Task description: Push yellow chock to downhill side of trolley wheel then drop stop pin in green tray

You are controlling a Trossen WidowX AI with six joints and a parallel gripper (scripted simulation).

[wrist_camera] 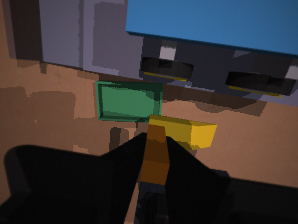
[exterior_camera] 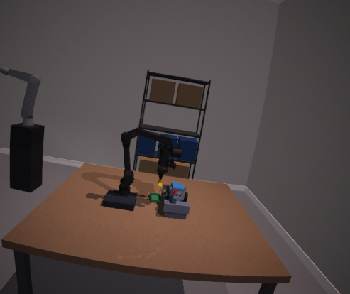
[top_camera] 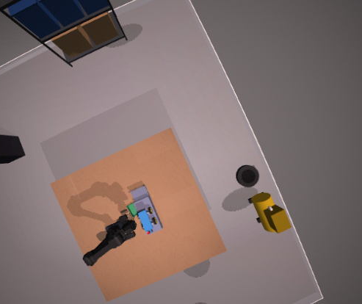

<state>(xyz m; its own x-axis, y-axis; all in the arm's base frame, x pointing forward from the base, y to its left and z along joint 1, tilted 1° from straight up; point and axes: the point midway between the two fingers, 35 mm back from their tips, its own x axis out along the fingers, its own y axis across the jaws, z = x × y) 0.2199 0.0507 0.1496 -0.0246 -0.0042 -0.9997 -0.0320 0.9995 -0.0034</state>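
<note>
Now: the red-headed stop pin 100 mm ahead of my gripper tip, 160 mm to the right of it and 30 mm below it. The rest, counted from my gripper tip: blue trolley: 110 mm ahead, 50 mm to the right, 50 mm below; then yellow chock: 20 mm to the right, 10 mm below; then grey ramp: 110 mm ahead, 40 mm to the right, 120 mm below.
</note>
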